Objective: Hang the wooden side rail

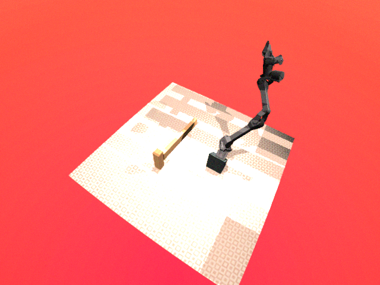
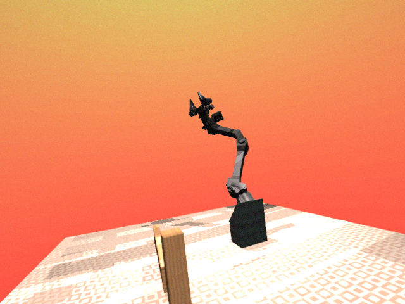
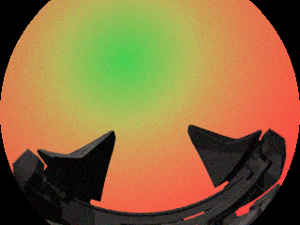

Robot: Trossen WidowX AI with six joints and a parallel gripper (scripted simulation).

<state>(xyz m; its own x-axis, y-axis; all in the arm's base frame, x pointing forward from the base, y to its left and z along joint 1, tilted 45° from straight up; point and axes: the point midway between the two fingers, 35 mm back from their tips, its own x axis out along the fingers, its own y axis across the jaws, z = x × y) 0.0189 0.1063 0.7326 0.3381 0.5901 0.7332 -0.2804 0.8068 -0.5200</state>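
The wooden headboard post lies 680 mm below my gripper tip, 650 mm to the left of it and 350 mm ahead of it.
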